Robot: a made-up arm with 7 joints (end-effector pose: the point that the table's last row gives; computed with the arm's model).
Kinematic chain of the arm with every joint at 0, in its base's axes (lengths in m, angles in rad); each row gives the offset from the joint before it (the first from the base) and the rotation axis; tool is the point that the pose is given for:
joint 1: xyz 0 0 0.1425 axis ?
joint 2: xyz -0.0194 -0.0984 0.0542 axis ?
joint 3: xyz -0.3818 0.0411 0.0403 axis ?
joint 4: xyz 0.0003 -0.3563 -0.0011 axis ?
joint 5: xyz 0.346 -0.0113 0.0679 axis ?
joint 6: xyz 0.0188 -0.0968 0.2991 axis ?
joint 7: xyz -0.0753 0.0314 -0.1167 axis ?
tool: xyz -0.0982 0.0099 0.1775
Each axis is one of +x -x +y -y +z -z.
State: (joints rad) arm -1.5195 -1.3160 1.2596 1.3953 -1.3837 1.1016 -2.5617
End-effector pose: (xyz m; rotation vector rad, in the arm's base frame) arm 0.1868 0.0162 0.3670 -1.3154 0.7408 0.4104
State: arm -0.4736 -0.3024 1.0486 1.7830 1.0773 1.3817 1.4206
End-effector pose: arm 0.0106 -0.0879 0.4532 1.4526 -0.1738 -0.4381
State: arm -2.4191 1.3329 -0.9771 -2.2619 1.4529 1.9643 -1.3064
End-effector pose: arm 0.7335 -0.0806 0.3885 -0.1227 0.3091 2.3678
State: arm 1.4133 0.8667 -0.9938 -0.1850 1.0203 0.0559 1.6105
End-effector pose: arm 0.0282 -0.5640 0.6769 0.1877 1.2884 -1.6907
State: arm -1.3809 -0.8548 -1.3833 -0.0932 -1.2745 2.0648 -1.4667
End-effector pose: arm -0.8057 -0.4404 -0.5459 1.6529 0.1228 -0.8172
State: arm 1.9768 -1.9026 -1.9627 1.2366 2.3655 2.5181 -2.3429
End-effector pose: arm 0.6998 0.1841 0.9564 0.5131 0.4022 2.8866
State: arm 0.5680 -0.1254 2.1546 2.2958 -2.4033 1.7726 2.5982
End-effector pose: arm -0.2959 0.4046 0.1988 -2.7753 0.0446 -1.3472
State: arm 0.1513 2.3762 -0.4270 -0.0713 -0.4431 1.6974 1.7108
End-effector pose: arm -0.3785 -0.0412 -0.2182 -0.7634 -0.9108 2.0453
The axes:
joint 1: +y
joint 2: +x
joint 3: +z
joint 4: +x
joint 5: -x
joint 6: -z
joint 7: +x

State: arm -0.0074 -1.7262 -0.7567 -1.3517 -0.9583 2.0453 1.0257
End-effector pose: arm -0.2110 0.2214 0.4015 -0.6017 -2.8742 -0.2152
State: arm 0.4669 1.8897 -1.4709 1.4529 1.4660 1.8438 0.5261
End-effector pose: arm -0.8057 -0.3438 0.0997 0.7390 -1.7175 2.0868
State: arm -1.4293 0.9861 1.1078 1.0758 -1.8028 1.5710 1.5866
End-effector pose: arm 0.0330 -0.0173 0.3236 0.8529 1.9911 -0.2835
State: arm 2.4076 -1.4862 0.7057 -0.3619 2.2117 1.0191 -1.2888
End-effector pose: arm -0.1407 -0.2585 0.0426 -0.2735 -1.9233 0.9042
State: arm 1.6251 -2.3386 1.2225 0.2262 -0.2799 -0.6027 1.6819
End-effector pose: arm -0.0910 -0.0776 -0.2536 0.8048 -2.8078 0.9086
